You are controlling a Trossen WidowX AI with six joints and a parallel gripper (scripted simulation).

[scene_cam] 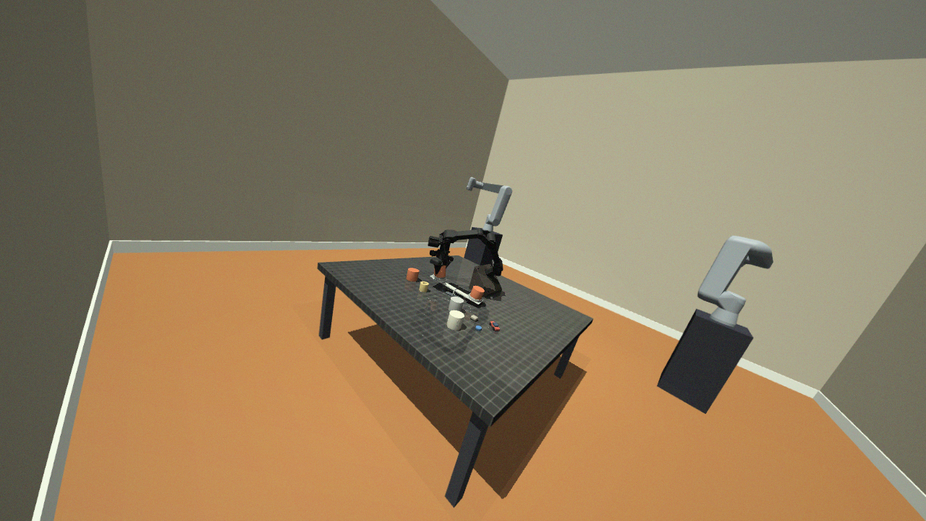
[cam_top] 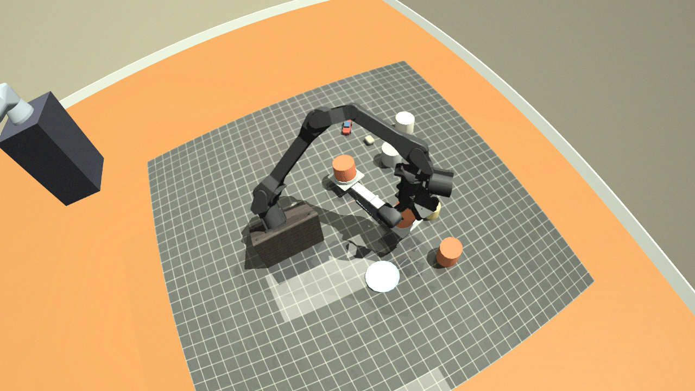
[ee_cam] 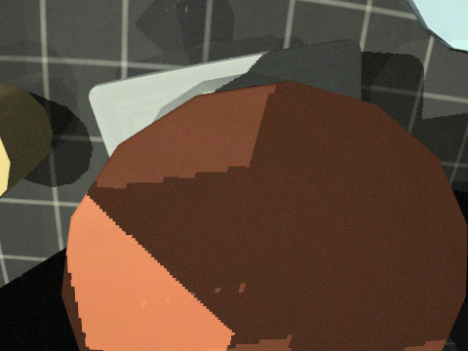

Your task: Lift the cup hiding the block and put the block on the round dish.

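Right now my gripper tip is 2 cm above the grey block. The rest, counted from my gripper tip: yellow spool 12 cm ahead, 2 cm to the left, 7 cm below; then red toy car 48 cm to the left, 9 cm below; then round white dish 12 cm behind, 12 cm to the right, 10 cm below.
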